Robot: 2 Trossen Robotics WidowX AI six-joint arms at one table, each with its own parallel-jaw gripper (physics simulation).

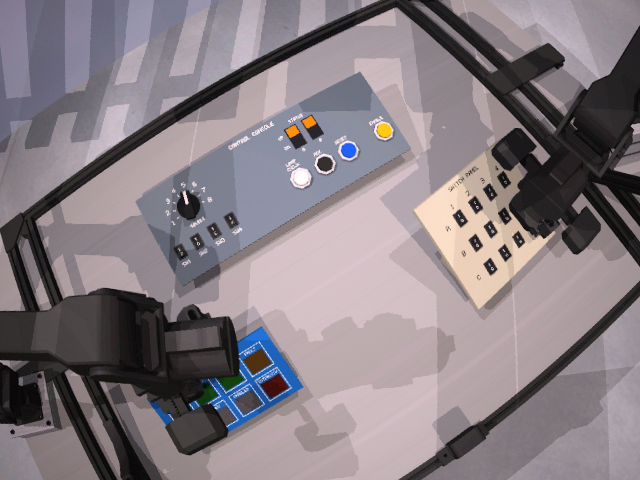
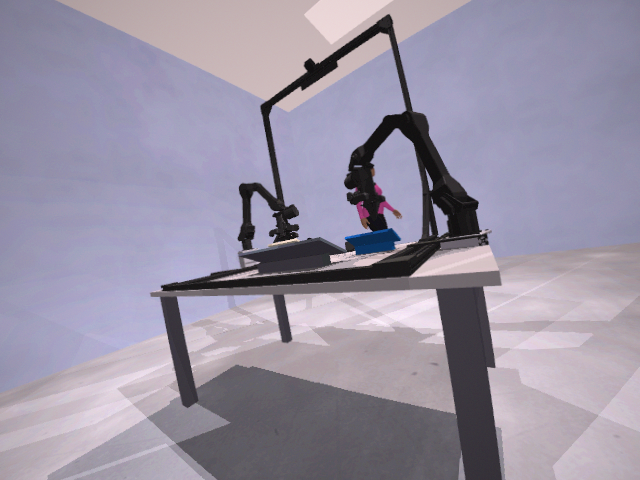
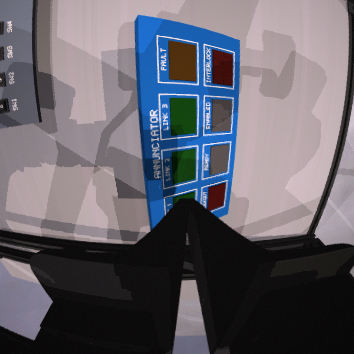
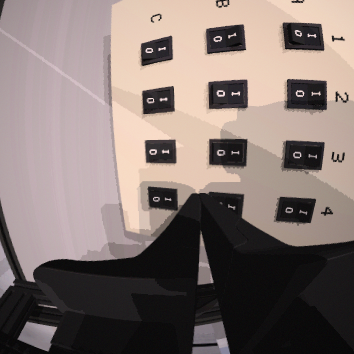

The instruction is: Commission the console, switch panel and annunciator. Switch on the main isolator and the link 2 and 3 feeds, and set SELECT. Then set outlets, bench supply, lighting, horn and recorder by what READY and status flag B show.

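Frame: origin at the left arm's base, x ahead, y left, z up, level; metres.
Seen in the pictures: left gripper, fingertip midpoint: [image 1: 188,388] [image 2: 374,220] [image 3: 185,204]; right gripper, fingertip midpoint: [image 4: 197,199]; left arm's base at its link origin: [image 1: 26,404] [image 2: 465,234]; right arm's base at its link origin: [image 2: 248,250].
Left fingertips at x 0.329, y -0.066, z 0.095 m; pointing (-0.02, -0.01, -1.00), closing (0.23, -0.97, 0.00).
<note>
Pixels of each thing's top centre, then the offset from my left fingertips to it. "spot": a spot on its surface instead.
- grey console at a spot on its surface: [image 1: 258,196] spot: dx +0.160, dy +0.263, dz -0.066 m
- Status flag A at a spot on its surface: [image 1: 295,136] spot: dx +0.240, dy +0.331, dz -0.045 m
- status flag B at a spot on its surface: [image 1: 312,126] spot: dx +0.270, dy +0.339, dz -0.045 m
- blue annunciator at its top centre: [image 3: 184,145] [image 1: 213,384] [image 2: 370,232] dx +0.026, dy +0.006, dz -0.041 m
- READY at a spot on its surface: [image 3: 219,160] spot: dx +0.014, dy -0.036, dz -0.075 m
- LINK 2 at a spot on its surface: [image 3: 183,166] spot: dx +0.005, dy +0.001, dz -0.056 m
- LINK 3 at a spot on its surface: [image 3: 183,116] spot: dx +0.047, dy +0.012, dz -0.056 m
- white button at its top centre: [image 1: 300,175] dx +0.228, dy +0.269, dz -0.056 m
- black button at its top centre: [image 1: 324,161] dx +0.268, dy +0.279, dz -0.056 m
- blue button at its top centre: [image 1: 348,147] dx +0.309, dy +0.289, dz -0.056 m
- yellow button at its top centre: [image 1: 384,127] dx +0.373, dy +0.305, dz -0.056 m
The grey console [image 1: 258,196] has its SELECT knob [image 1: 188,205] pointing at about 5. Status flag A [image 1: 295,136] and status flag B [image 1: 312,126] both show orange in the upper half. The cream switch panel [image 1: 439,206] [image 4: 265,65] has rows A, B and C of black rockers. My right gripper [image 4: 197,199] is shut and empty over its column 4, partly hiding rocker B4 [image 4: 230,204]. The blue annunciator [image 1: 283,364] [image 3: 145,75] shows dull tiles; READY [image 3: 219,160] is grey, LINK 2 [image 3: 183,166] and LINK 3 [image 3: 183,116] dark green. My left gripper [image 3: 185,204] is shut and empty above it.
The console carries a white button [image 1: 300,177], a black button [image 1: 325,163], a blue button [image 1: 348,150] and a yellow button [image 1: 383,130]. Small switches SW1 to SW4 sit below the knob. A black frame surrounds the table area. A person in pink [image 2: 387,206] stands behind the table.
</note>
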